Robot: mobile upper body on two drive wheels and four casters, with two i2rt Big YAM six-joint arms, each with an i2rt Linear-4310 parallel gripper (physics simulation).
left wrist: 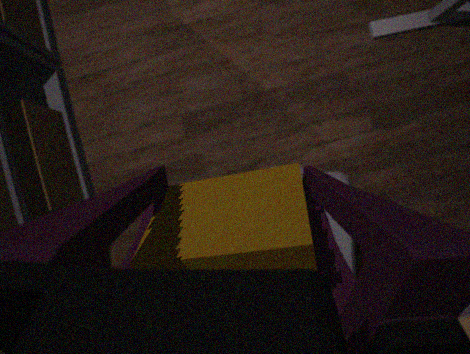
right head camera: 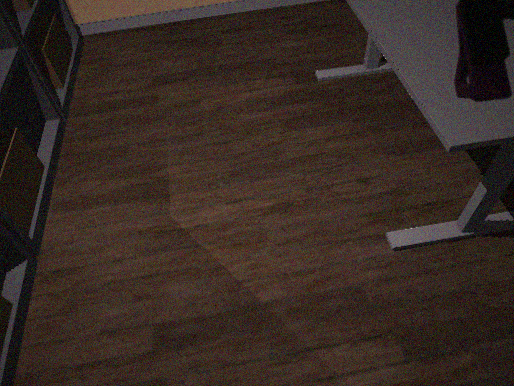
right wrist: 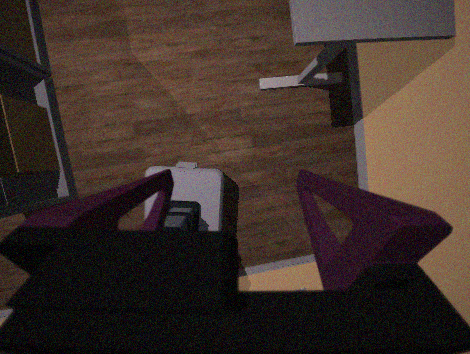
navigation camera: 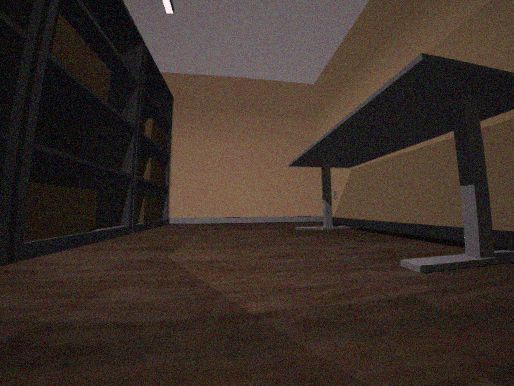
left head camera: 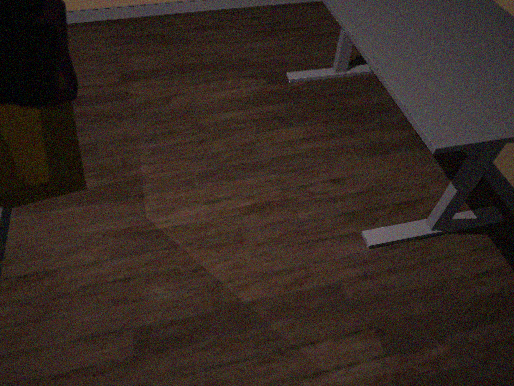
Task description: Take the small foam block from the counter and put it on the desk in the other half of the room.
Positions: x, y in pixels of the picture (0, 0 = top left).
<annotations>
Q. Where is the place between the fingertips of the left gripper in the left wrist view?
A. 234, 177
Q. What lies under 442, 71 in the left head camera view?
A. A desk.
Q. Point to a desk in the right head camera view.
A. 423, 50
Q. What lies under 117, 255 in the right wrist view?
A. The right gripper.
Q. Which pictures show the left gripper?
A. The left wrist view and the left head camera view only.
</annotations>
